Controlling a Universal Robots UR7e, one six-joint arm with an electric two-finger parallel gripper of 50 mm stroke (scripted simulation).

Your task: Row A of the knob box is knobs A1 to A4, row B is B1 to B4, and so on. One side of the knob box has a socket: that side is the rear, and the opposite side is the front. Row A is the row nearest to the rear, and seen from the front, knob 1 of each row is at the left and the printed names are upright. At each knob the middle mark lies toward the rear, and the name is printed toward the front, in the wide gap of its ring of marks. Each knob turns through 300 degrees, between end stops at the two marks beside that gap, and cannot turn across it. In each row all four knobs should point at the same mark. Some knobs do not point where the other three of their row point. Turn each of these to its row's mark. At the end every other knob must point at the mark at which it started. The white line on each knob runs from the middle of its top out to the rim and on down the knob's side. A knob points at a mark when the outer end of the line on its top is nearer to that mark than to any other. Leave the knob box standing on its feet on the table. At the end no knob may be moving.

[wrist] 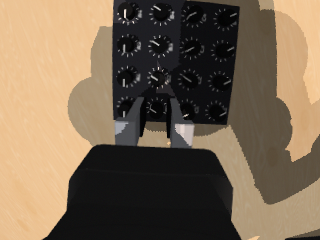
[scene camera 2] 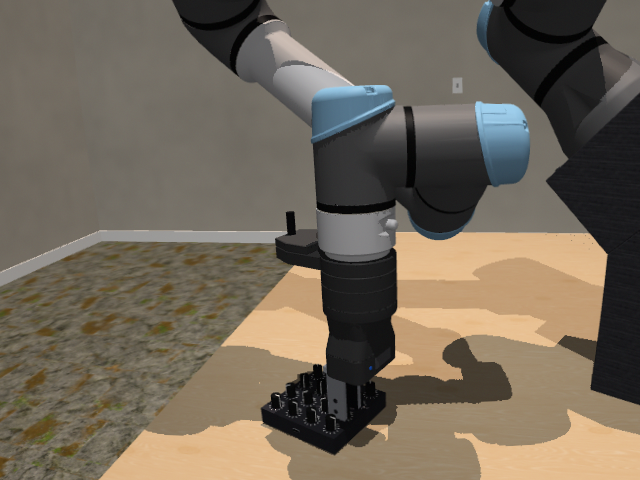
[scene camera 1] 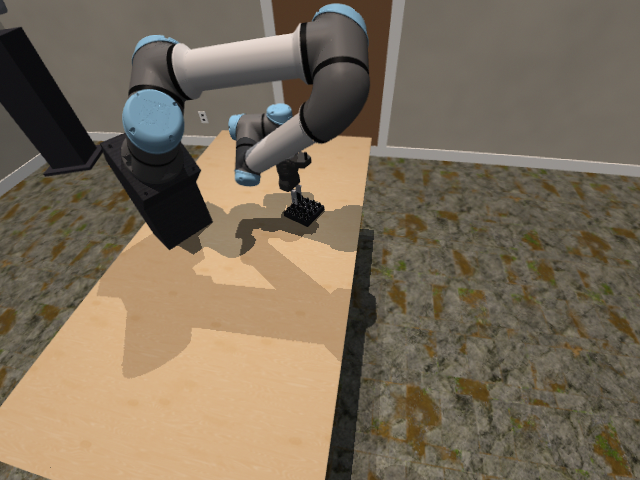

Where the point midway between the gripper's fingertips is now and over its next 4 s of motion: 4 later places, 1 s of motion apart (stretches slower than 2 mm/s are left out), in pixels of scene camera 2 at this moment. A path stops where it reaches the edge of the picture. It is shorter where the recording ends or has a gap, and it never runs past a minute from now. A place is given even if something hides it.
My gripper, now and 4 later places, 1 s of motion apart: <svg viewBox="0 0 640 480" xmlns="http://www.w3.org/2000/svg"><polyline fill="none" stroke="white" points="345,411 343,382 335,375 331,362 337,350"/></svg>
